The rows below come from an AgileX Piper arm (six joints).
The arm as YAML. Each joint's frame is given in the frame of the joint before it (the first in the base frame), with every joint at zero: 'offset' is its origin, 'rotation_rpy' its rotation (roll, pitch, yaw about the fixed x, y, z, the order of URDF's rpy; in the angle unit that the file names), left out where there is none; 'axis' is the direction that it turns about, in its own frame. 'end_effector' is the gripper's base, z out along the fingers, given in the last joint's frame.
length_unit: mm
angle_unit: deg
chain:
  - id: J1
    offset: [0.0, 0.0, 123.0]
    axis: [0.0, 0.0, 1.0]
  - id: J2
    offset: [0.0, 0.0, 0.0]
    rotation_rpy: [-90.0, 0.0, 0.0]
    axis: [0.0, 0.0, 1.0]
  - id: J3
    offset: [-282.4, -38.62, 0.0]
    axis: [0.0, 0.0, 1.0]
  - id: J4
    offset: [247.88, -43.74, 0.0]
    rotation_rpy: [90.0, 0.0, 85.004]
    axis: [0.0, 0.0, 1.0]
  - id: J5
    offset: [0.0, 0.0, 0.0]
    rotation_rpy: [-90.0, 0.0, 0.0]
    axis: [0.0, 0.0, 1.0]
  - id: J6
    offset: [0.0, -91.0, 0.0]
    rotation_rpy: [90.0, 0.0, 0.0]
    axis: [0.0, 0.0, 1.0]
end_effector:
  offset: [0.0, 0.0, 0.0]
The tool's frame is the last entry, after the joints.
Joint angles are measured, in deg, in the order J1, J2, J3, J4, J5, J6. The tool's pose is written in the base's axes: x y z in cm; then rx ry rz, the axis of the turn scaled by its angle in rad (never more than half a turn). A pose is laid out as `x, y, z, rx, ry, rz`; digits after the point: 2 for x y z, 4 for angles.
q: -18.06 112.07 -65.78 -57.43 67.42 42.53
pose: 30.24, -17.31, 16.42, -0.6599, -2.6611, 1.3032
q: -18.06 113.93 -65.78 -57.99 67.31 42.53
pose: 30.40, -17.40, 15.35, -0.6237, -2.6430, 1.2989
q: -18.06 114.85 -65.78 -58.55 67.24 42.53
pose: 30.49, -17.47, 14.85, -0.6011, -2.6340, 1.3022
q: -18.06 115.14 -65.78 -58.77 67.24 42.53
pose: 30.51, -17.50, 14.69, -0.5933, -2.6307, 1.3041
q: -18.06 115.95 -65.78 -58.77 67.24 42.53
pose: 30.54, -17.51, 14.20, -0.5819, -2.6222, 1.2974
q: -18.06 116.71 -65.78 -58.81 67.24 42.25
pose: 30.56, -17.52, 13.75, -0.5638, -2.6138, 1.2905
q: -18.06 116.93 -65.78 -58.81 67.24 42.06
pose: 30.57, -17.52, 13.62, -0.5561, -2.6113, 1.2877
